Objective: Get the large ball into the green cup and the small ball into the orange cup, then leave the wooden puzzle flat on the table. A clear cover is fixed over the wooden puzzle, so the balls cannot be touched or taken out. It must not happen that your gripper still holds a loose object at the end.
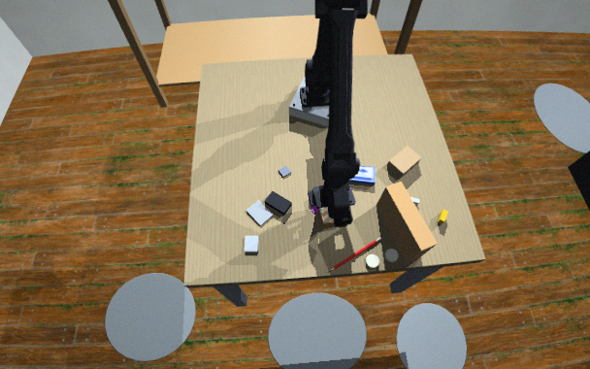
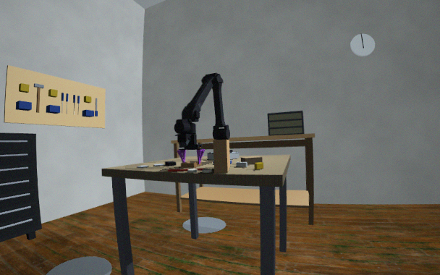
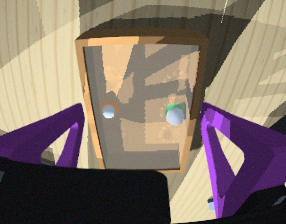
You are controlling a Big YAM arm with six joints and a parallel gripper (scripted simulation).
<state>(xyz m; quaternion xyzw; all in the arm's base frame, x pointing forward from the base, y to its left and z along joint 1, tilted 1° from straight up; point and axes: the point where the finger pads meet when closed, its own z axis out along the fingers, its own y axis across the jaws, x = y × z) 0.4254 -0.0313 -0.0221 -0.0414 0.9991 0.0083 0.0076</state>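
Now: hand 10 mm above the wooden puzzle. The rest, counted from my hand: tall wooden block: 200 mm to the left, 100 mm ahead, 40 mm above; yellow block: 350 mm to the left, 80 mm ahead, 10 mm below; black box: 150 mm to the right, 40 mm behind, 10 mm below.
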